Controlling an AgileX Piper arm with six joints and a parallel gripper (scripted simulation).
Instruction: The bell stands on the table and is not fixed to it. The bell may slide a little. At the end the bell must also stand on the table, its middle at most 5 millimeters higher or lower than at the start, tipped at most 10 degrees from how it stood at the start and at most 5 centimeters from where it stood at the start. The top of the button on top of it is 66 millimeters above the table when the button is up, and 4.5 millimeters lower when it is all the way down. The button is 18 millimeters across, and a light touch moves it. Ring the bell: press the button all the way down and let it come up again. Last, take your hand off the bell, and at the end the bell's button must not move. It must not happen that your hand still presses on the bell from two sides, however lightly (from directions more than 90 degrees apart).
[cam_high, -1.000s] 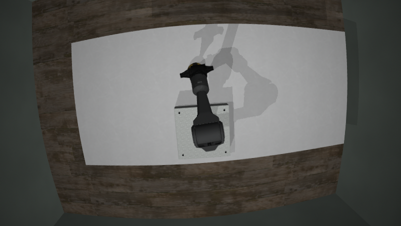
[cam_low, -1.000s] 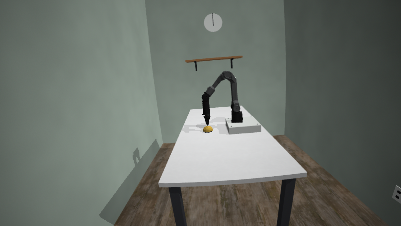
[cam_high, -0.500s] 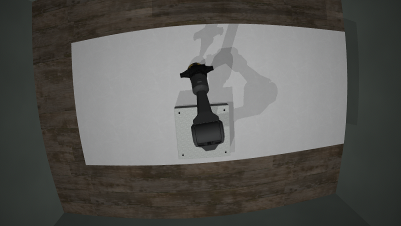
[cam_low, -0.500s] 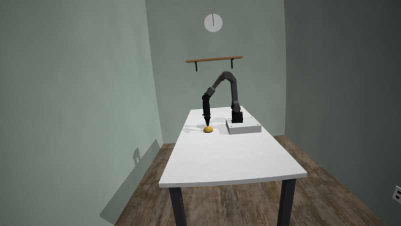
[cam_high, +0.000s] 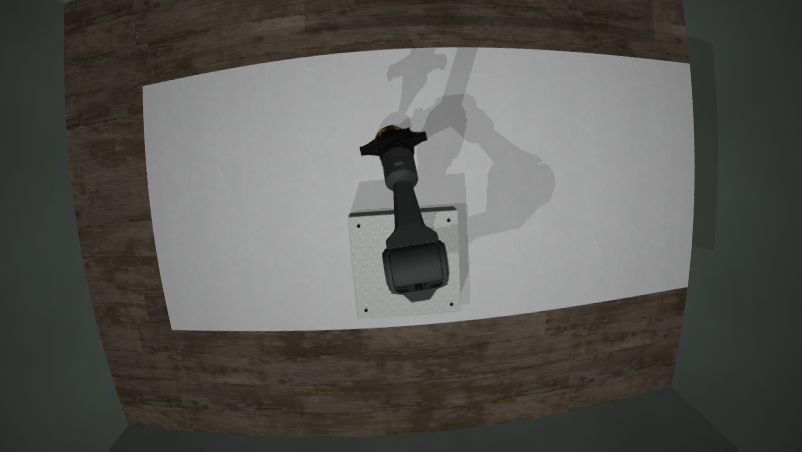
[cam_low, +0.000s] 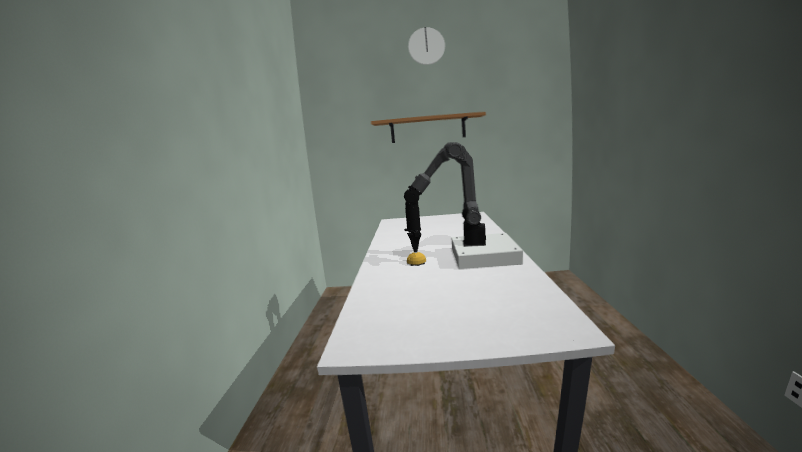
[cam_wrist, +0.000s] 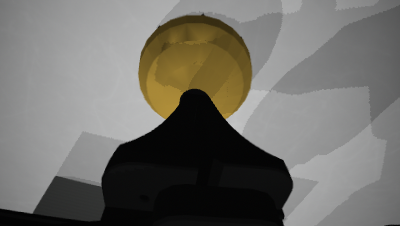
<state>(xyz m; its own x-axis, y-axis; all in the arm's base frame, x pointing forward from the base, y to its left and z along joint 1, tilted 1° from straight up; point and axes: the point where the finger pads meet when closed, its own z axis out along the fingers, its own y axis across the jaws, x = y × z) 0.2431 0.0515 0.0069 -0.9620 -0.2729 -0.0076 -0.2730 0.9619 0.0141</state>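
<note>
Right now my hand is 2 cm above the bell button. From my hand the other things lie so: bell 3 cm below.
</note>
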